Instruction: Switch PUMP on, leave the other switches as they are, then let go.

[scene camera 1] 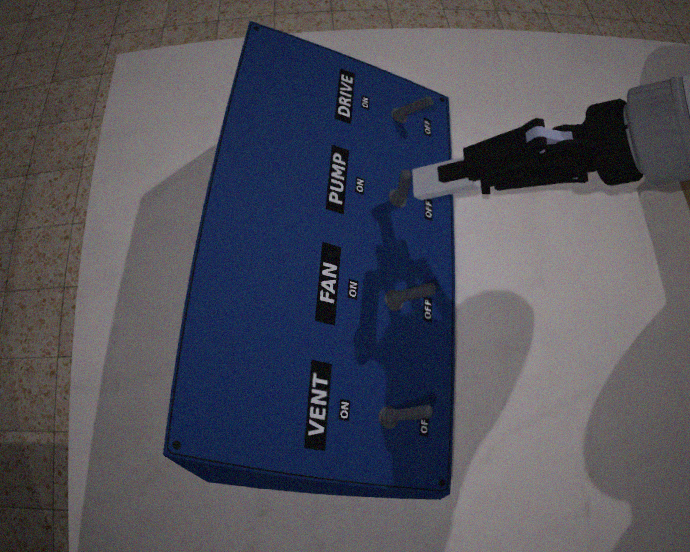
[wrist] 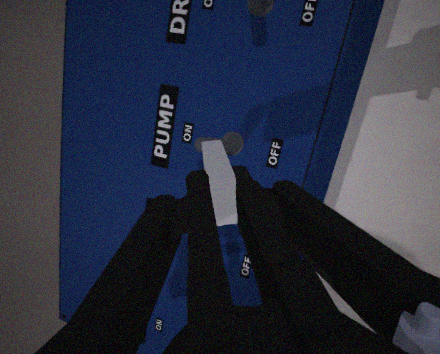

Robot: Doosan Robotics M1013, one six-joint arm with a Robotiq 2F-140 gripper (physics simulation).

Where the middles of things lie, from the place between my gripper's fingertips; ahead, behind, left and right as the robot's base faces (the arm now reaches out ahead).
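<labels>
Blue switch panel (scene camera 1: 292,351) in sight, 50 mm below my hand, 40 mm to the left of it and 90 mm ahead of it.
</labels>
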